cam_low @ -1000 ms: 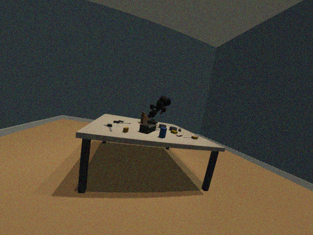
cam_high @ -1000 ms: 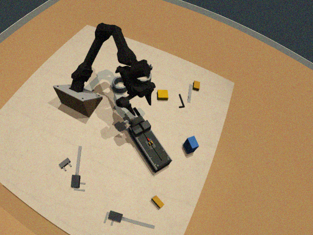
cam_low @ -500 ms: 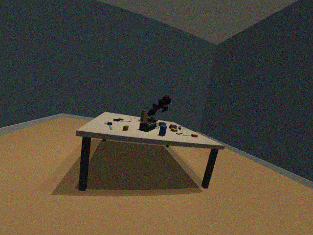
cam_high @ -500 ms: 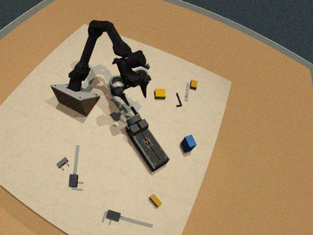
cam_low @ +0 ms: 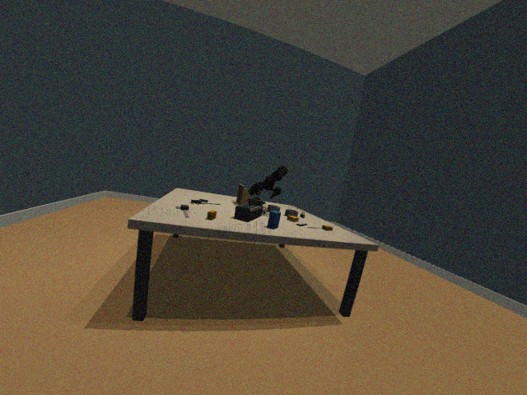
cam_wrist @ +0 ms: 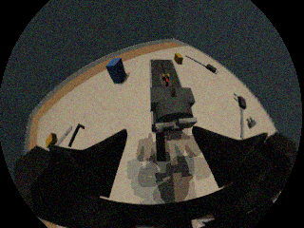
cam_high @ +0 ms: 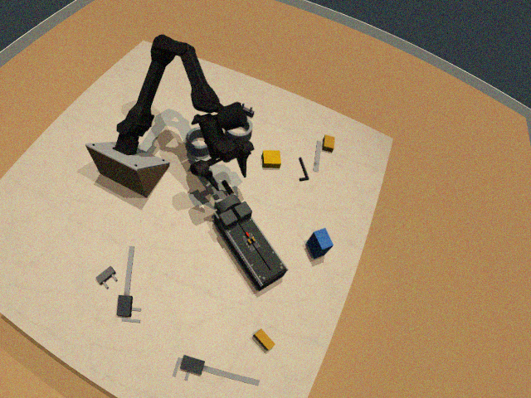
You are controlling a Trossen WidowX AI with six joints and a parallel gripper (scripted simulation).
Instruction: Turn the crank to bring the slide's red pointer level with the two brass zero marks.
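My gripper tip is now 2 cm past the crank handle, 1 cm to the right of it and 4 cm above it. Also, from my gripper tip: yellow block (7 cm ahead, 22 cm to the left, 12 cm below); then red pointer (10 cm ahead, 11 cm to the right, 5 cm below); then black hex key (19 cm ahead, 22 cm to the left, 13 cm below).
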